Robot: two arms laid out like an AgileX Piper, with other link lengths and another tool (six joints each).
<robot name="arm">
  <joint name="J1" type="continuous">
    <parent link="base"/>
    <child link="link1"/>
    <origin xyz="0 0 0.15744" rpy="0 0 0"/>
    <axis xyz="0 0 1"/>
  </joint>
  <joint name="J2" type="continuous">
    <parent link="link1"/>
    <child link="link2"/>
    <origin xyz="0 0 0" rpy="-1.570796 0 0"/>
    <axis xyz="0 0 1"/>
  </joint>
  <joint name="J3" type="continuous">
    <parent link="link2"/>
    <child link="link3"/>
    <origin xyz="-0.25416 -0.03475 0" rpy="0 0 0"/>
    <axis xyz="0 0 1"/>
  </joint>
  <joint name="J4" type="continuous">
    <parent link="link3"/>
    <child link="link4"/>
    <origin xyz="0.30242 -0.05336 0" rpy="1.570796 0 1.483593"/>
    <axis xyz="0 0 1"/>
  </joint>
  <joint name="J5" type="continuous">
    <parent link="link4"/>
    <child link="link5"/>
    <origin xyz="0 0 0" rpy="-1.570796 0 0"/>
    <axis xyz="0 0 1"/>
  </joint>
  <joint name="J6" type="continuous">
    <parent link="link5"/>
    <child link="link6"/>
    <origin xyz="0 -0.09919 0" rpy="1.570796 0 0"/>
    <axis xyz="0 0 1"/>
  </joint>
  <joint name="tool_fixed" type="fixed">
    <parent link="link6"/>
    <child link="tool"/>
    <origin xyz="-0.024 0.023 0.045" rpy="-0.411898 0 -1.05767"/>
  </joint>
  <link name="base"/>
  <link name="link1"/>
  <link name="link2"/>
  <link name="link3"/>
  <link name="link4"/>
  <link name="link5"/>
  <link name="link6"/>
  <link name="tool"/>
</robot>
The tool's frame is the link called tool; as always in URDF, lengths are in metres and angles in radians. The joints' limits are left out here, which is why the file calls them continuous.
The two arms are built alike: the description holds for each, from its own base.
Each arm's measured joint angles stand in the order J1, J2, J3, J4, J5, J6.
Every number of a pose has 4 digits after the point.
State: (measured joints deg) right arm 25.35 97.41 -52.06 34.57 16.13 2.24; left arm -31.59 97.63 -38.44 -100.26 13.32 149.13
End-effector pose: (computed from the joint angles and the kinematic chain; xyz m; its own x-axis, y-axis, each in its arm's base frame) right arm 0.3751 0.2080 0.1326 -0.4481 -0.6716 -0.5900 -0.8866 0.4187 0.1967; left arm 0.3064 -0.2300 0.0830 -0.7856 0.2452 -0.5681 0.2789 0.9599 0.0288
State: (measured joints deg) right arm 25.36 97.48 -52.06 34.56 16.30 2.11; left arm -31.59 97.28 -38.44 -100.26 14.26 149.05
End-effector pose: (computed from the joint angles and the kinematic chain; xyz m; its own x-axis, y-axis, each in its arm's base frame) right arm 0.3747 0.2082 0.1318 -0.4475 -0.6742 -0.5875 -0.8874 0.4161 0.1985; left arm 0.3055 -0.2320 0.0861 -0.7834 0.2425 -0.5722 0.2869 0.9579 0.0131
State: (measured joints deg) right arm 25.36 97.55 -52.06 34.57 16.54 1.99; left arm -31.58 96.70 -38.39 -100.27 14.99 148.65
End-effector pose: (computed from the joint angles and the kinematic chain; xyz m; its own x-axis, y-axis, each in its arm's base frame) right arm 0.3741 0.2084 0.1310 -0.4477 -0.6765 -0.5847 -0.8880 0.4133 0.2016; left arm 0.3051 -0.2334 0.0903 -0.7826 0.2339 -0.5770 0.2887 0.9574 -0.0034
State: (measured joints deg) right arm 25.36 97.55 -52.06 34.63 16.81 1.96; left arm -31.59 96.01 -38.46 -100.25 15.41 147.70
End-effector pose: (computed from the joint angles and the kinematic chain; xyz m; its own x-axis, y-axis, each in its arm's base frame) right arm 0.3736 0.2086 0.1306 -0.4490 -0.6771 -0.5830 -0.8878 0.4117 0.2056; left arm 0.3059 -0.2345 0.0956 -0.7840 0.2171 -0.5816 0.2815 0.9593 -0.0214
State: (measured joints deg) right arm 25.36 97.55 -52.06 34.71 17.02 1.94; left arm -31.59 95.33 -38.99 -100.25 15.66 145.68
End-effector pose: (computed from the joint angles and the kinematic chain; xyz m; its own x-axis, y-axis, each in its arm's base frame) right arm 0.3731 0.2087 0.1304 -0.4505 -0.6771 -0.5819 -0.8875 0.4107 0.2091; left arm 0.3093 -0.2360 0.1032 -0.7901 0.1824 -0.5852 0.2593 0.9645 -0.0495
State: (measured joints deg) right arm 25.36 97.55 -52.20 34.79 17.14 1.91; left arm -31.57 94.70 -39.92 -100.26 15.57 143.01
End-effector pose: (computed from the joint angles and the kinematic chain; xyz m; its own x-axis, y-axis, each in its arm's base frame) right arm 0.3735 0.2091 0.1311 -0.4501 -0.6763 -0.5831 -0.8877 0.4099 0.2098; left arm 0.3152 -0.2374 0.1125 -0.7973 0.1358 -0.5881 0.2255 0.9708 -0.0816
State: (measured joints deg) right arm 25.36 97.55 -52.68 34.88 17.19 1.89; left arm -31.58 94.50 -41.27 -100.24 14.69 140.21
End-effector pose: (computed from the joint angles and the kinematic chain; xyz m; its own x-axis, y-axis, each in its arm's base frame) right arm 0.3755 0.2101 0.1341 -0.4466 -0.6735 -0.5890 -0.8888 0.4093 0.2059; left arm 0.3233 -0.2383 0.1209 -0.8028 0.0867 -0.5900 0.1829 0.9775 -0.1052
